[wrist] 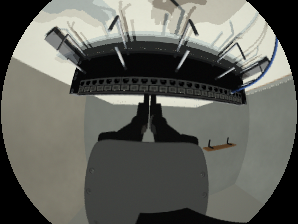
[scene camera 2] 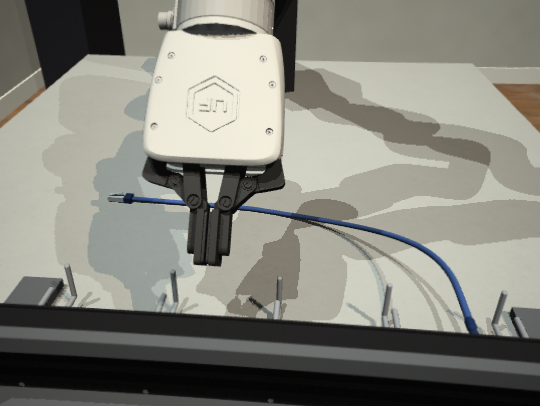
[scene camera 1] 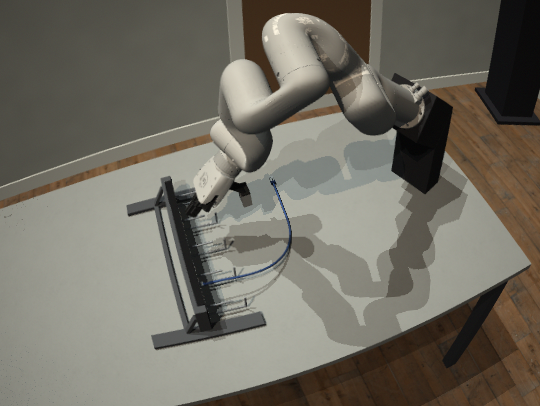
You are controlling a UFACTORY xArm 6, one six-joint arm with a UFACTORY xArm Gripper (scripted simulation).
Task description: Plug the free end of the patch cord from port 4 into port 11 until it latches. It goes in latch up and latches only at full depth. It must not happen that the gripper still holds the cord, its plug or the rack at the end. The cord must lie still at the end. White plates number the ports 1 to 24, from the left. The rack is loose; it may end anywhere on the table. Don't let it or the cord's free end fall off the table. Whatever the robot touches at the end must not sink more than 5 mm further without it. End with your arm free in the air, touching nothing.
Labels:
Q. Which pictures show my gripper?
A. The wrist view, scene camera 2 and scene camera 1: all of them.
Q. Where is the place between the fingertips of my gripper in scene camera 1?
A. At 189,214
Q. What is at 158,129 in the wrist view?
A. My gripper.

